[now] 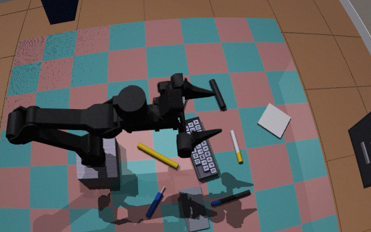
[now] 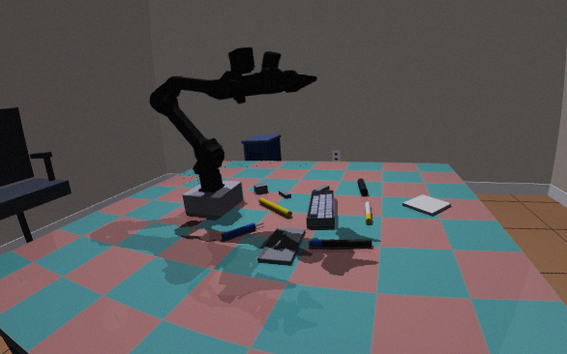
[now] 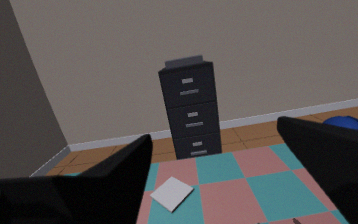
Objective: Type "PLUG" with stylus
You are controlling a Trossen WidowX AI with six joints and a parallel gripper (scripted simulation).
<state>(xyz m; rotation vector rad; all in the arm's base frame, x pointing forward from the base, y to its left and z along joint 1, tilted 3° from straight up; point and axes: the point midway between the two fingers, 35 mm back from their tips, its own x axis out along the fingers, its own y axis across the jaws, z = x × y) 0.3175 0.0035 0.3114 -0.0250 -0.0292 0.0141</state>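
My gripper tip is 140 mm past the yellow rod, 30 mm to the right of it and 360 mm above it. Round my gripper tip: dark cylinder (90 mm ahead, 250 mm to the left, 360 mm below); yellow-and-white pen (130 mm ahead, 30 mm to the left, 360 mm below); grey slab (40 mm behind, 170 mm to the right, 370 mm below).
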